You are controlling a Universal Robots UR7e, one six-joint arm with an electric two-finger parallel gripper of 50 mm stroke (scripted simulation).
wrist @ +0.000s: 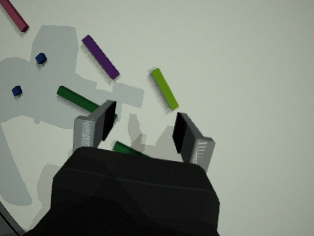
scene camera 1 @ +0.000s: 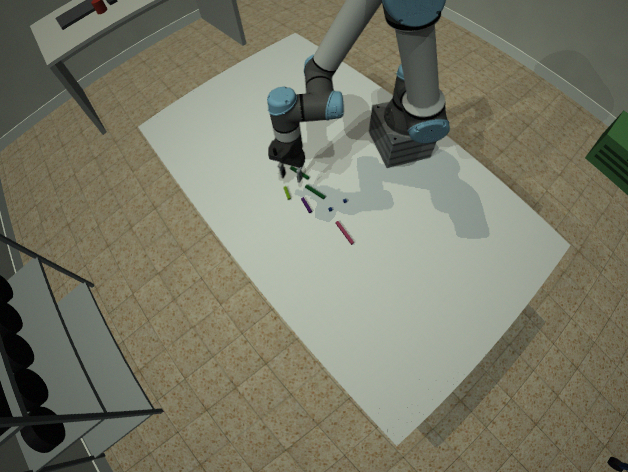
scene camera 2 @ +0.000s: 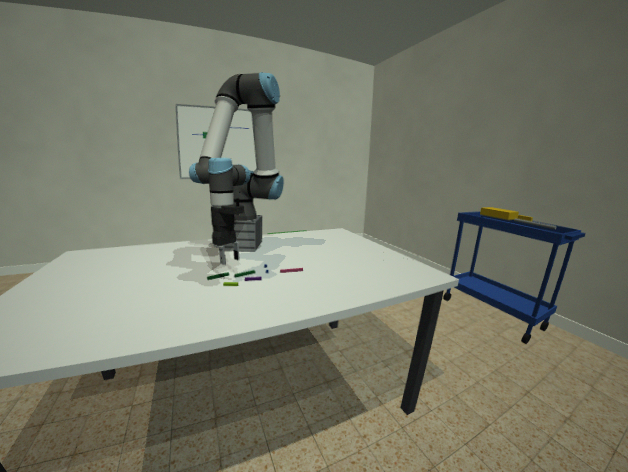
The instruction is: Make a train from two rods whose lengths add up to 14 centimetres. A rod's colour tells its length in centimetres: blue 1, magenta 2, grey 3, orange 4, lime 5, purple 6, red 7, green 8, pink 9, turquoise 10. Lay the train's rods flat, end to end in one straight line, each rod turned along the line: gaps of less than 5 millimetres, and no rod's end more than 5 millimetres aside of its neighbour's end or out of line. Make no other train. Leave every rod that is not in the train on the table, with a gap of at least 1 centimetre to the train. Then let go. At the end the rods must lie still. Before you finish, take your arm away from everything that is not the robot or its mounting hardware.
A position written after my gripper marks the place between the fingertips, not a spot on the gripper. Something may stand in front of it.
Observation:
In view: my gripper [scene camera 2: 230, 261].
My gripper also shows in the wrist view [wrist: 144, 119].

